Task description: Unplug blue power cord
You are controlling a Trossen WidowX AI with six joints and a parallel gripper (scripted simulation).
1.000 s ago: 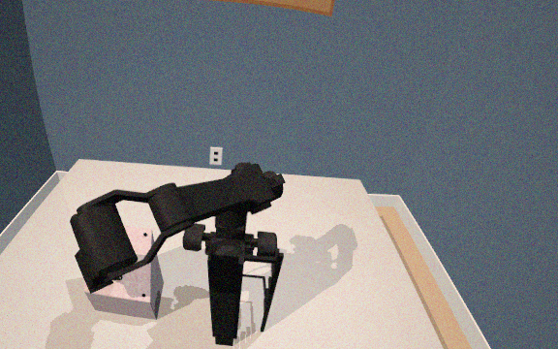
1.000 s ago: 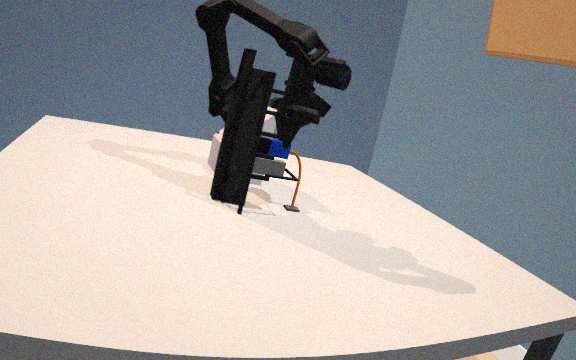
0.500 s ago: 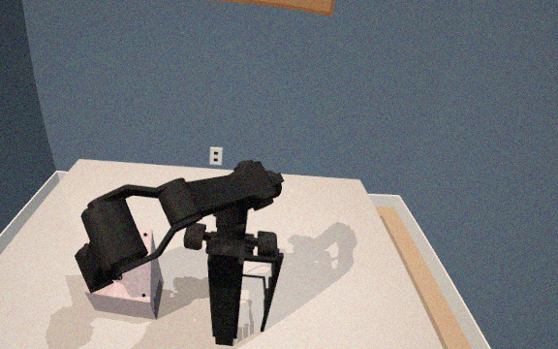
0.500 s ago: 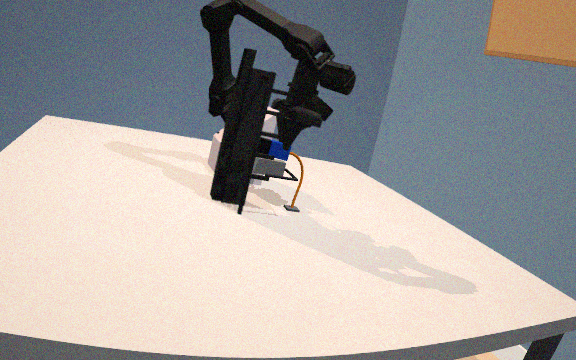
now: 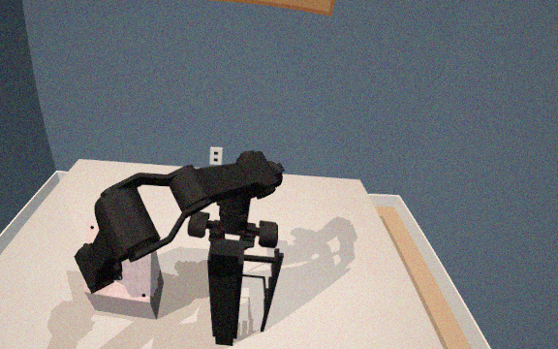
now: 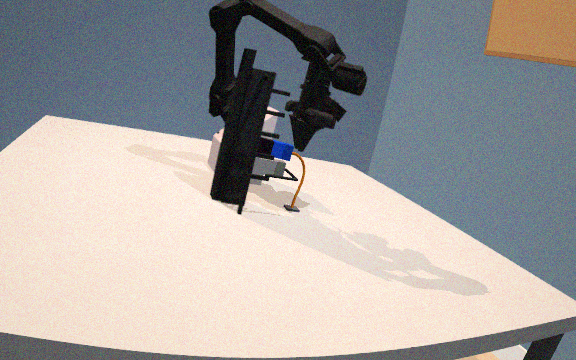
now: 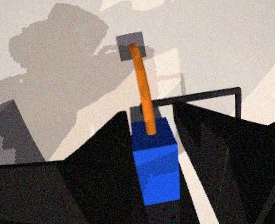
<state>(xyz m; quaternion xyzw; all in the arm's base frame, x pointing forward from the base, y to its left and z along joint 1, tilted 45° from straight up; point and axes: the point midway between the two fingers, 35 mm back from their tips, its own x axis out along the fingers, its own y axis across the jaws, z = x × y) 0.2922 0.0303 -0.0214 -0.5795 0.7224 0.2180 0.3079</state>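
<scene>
My gripper tip is now 10 mm past the blue plug and 60 mm to the left of it.
</scene>
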